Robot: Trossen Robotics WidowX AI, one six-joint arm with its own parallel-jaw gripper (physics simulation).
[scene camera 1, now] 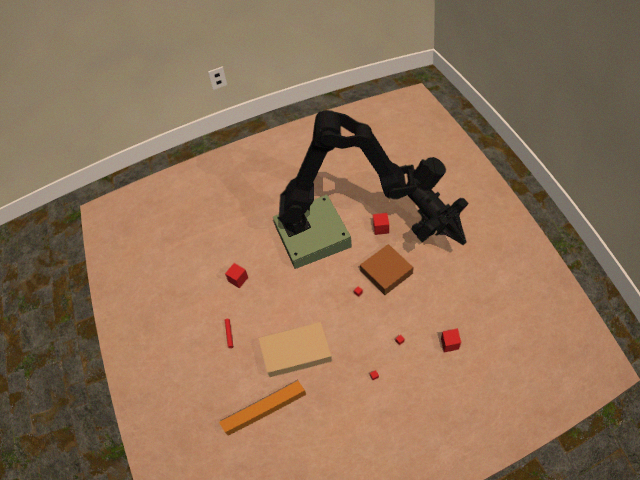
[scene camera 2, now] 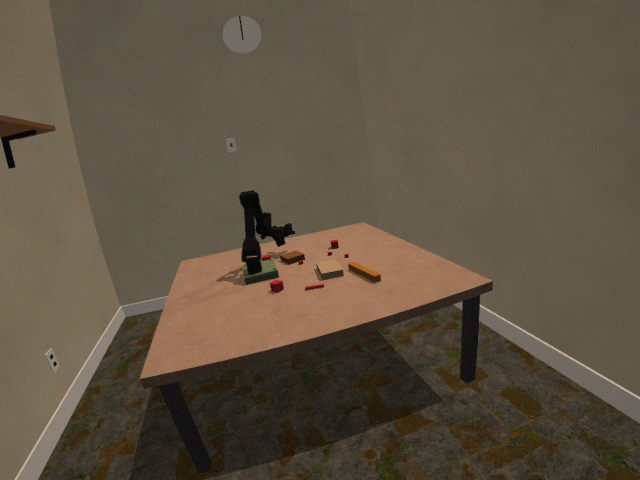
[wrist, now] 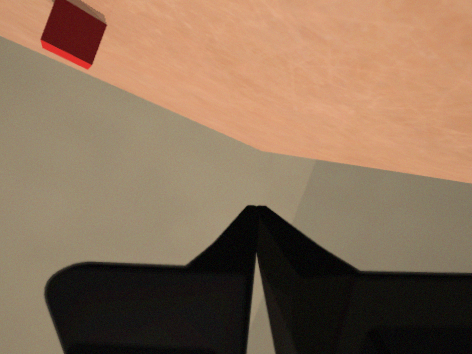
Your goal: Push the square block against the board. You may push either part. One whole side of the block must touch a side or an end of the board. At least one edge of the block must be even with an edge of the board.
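Where they show: gripper, fingertip midpoint: (scene camera 1: pixel 465 243) (scene camera 2: pixel 294 232) (wrist: pixel 255 214); arm's base at its link origin: (scene camera 1: pixel 295 224) (scene camera 2: pixel 254 271).
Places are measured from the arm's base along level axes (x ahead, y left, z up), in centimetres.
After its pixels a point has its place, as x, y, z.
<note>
The square block (scene camera 1: pixel 386 267) {22.8, 15.7, -1.0} (scene camera 2: pixel 292 256) {22.0, 12.6, -1.0} is brown and lies flat to the right of the green base in scene camera 1's view. The board (scene camera 1: pixel 295 347) {33.6, -13.9, -1.0} (scene camera 2: pixel 329 268) {32.5, -17.3, -1.0} is tan and rectangular. It lies flat, lower left of the block and well apart from it. My gripper (scene camera 1: pixel 464 241) {29.8, 34.9, 5.8} (scene camera 2: pixel 293 233) {29.8, 34.9, 5.8} (wrist: pixel 255 214) {29.8, 34.9, 5.8} is shut and empty. It hangs above the table, to the right of and a little behind the block in scene camera 1's view, and touches neither part. Neither block nor board shows in the wrist view.
An orange bar (scene camera 1: pixel 262 408) {45.6, -27.3, -1.0} (scene camera 2: pixel 363 271) {43.9, -29.8, -1.4} lies beyond the board. A small red cube (scene camera 1: pixel 358 291) {25.2, 6.6, -2.5} lies between block and board. Larger red cubes stand behind the block (scene camera 1: pixel 386 267) {22.8, 15.7, -1.0}, at the left (scene camera 1: pixel 236 274) {7.9, -20.1, -0.2} and at the right (scene camera 1: pixel 451 339) {49.3, 20.3, -0.1}. A red stick (scene camera 1: pixel 229 333) {22.2, -27.7, -2.8} lies left of the board.
</note>
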